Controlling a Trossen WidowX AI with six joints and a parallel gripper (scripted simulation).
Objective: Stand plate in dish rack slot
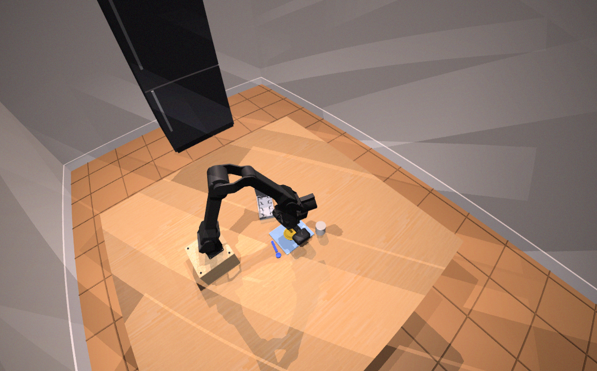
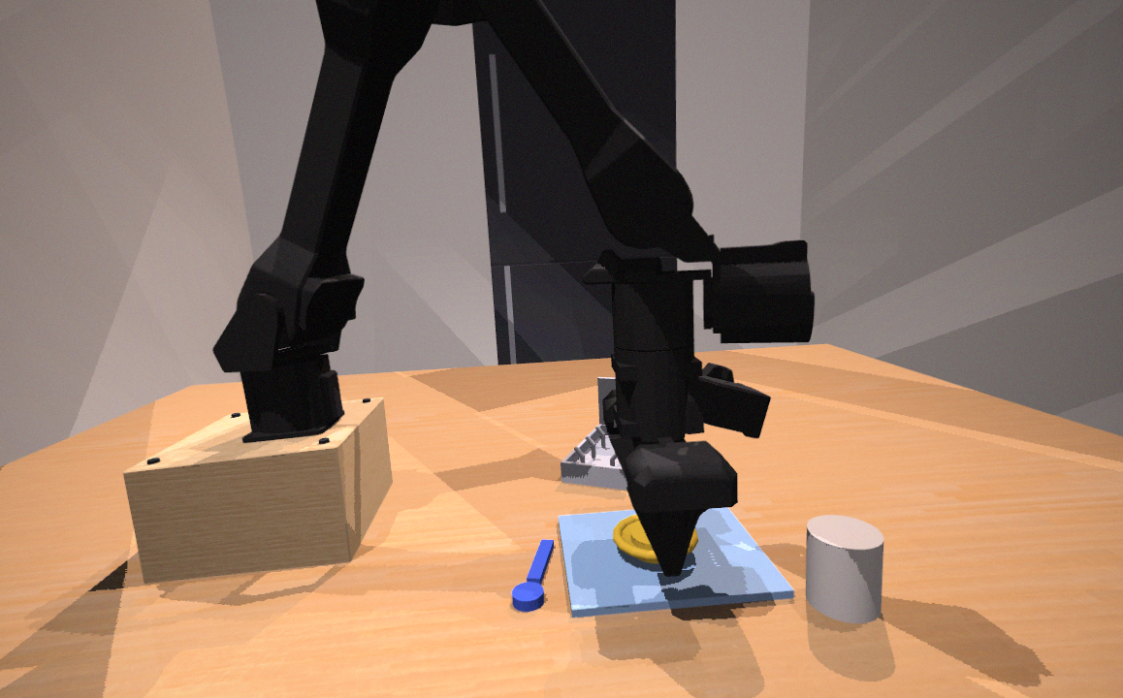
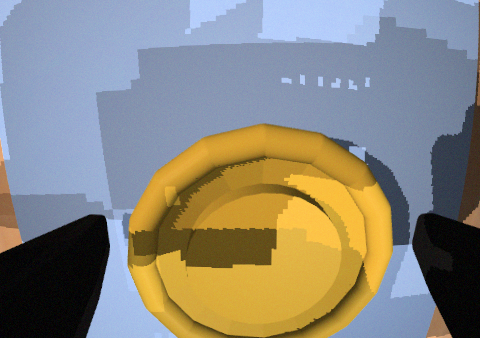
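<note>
Right now my gripper tip is 1 cm to the right of the light blue mat and 1 cm above it. The rest, counted from my gripper tip: yellow plate (right at my gripper tip); cup (11 cm ahead, 6 cm to the right, 1 cm above); blue spoon (10 cm behind, 2 cm to the right, 1 cm below).
</note>
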